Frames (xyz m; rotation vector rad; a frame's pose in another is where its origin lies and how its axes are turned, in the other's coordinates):
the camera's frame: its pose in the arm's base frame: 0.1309 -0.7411 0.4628 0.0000 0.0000 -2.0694
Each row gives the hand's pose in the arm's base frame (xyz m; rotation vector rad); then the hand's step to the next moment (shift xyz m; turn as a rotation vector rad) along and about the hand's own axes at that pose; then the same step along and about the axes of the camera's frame.
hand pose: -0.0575 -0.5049 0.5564 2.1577 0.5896 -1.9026
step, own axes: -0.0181 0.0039 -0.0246 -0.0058 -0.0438 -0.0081
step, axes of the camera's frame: -0.0138 0.0178 0.0210 -0.0310 -0.0303 0.0116
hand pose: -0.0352 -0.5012 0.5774 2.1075 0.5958 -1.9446
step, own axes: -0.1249 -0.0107 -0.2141 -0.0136 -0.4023 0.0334
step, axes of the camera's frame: -0.1582 0.1219 0.1472 -0.2050 -0.3435 0.0562
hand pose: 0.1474 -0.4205 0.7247 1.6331 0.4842 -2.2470
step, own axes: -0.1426 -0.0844 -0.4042 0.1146 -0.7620 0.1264
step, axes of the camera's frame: -0.3985 0.1770 0.0263 -0.3108 -0.7163 -0.0092
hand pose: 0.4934 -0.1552 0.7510 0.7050 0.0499 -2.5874
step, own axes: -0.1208 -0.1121 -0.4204 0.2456 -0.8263 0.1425
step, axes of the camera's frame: -0.3040 0.1102 -0.3152 -0.2461 -0.8359 -0.0646
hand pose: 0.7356 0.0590 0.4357 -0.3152 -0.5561 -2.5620
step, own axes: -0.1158 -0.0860 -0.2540 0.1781 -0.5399 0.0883
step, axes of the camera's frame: -0.0161 0.0195 -0.2910 -0.1451 -0.5553 -0.0408
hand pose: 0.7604 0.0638 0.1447 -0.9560 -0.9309 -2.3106
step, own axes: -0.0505 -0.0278 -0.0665 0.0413 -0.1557 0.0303
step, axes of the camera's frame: 0.0261 -0.0009 -0.0840 -0.0505 -0.1551 -0.0167
